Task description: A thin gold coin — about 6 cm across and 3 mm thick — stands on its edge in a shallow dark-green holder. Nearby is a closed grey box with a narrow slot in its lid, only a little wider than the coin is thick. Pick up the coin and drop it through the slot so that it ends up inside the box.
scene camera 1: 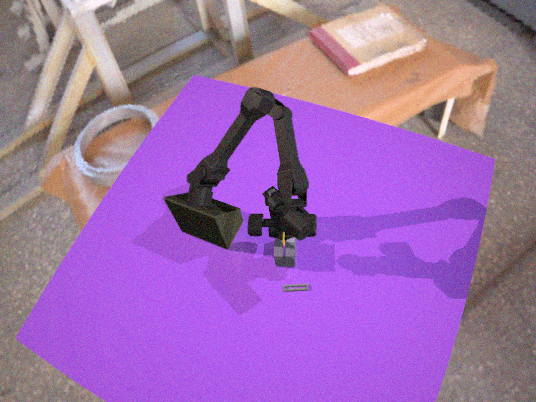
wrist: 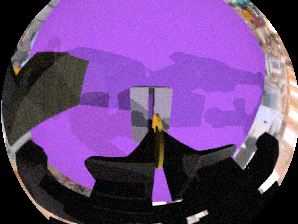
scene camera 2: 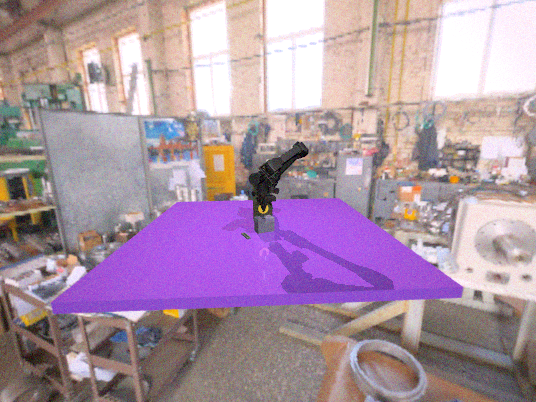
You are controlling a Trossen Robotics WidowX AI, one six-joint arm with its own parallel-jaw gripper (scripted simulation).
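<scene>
My gripper (scene camera 1: 284, 238) holds a gold coin. The wrist view gives me my gripper (wrist: 154, 131) as well.
</scene>
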